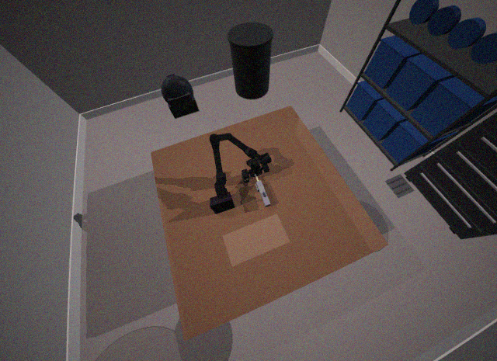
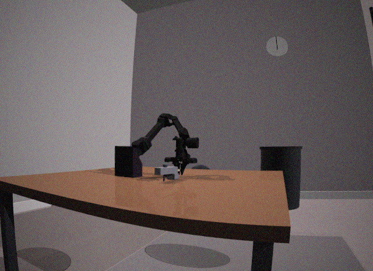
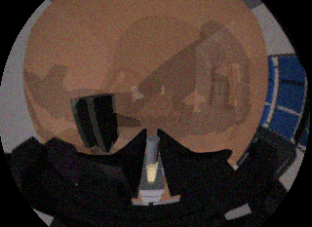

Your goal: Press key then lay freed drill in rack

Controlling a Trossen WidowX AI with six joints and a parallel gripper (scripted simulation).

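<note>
Now: gripper tip 5 cm to the left of the drill and 3 cm below it. Also, from my gripper tip: thin dark pin: 1 cm ahead, 18 cm to the right, 4 cm above; then greenish rack: 8 cm behind, 1 cm to the left, 1 cm above; then light grey block: 15 cm to the right, 3 cm above.
</note>
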